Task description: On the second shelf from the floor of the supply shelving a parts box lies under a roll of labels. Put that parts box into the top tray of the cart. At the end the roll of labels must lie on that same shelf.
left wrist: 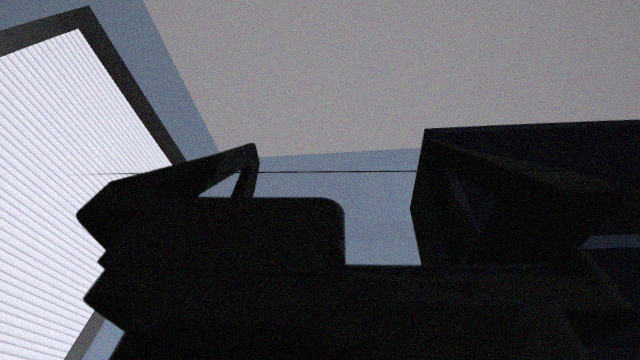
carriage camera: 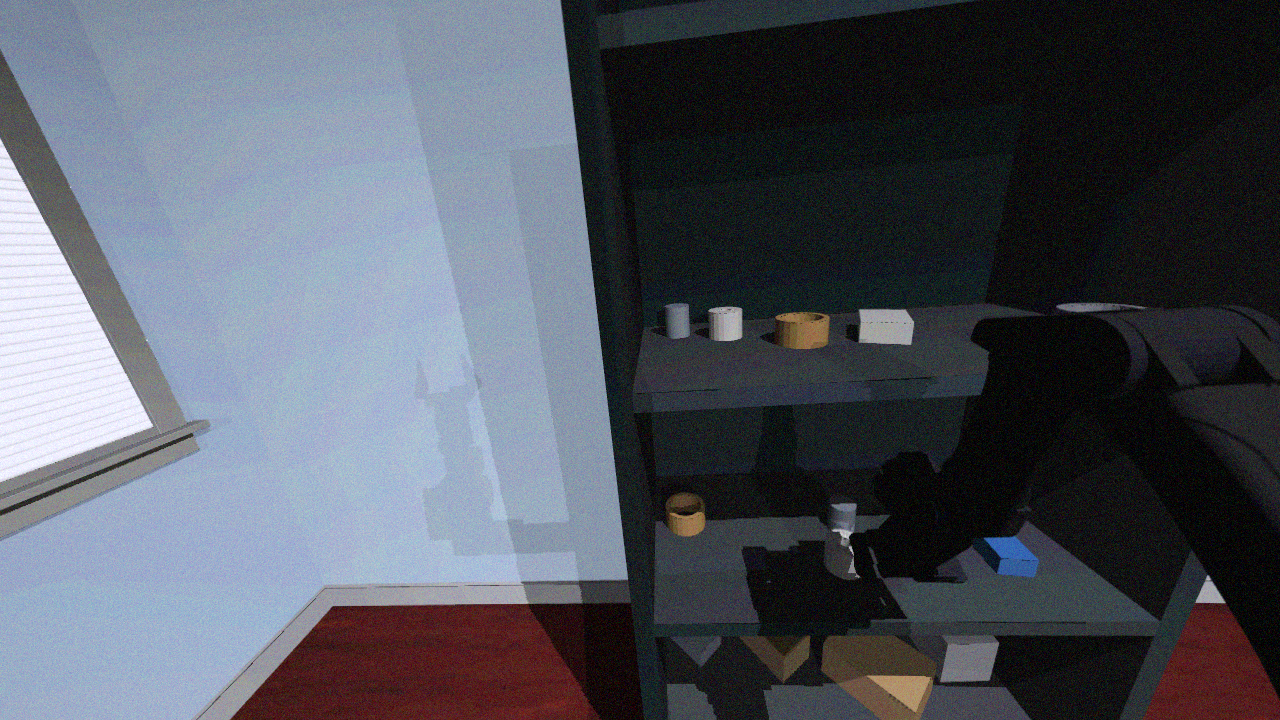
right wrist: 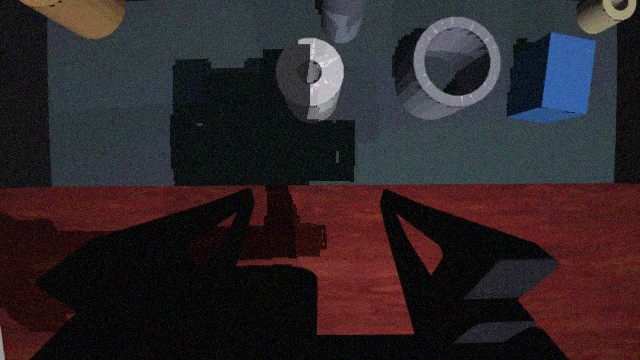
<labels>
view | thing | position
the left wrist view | my left gripper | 340, 151
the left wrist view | supply shelving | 596, 148
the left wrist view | window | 81, 120
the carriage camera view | my right gripper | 886, 570
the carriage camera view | blue parts box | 1006, 555
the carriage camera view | roll of labels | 838, 555
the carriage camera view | roll of labels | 725, 323
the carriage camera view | supply shelving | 960, 167
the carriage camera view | window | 93, 409
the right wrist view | my right gripper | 317, 196
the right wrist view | blue parts box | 551, 78
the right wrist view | roll of labels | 309, 72
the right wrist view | supply shelving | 164, 100
</labels>
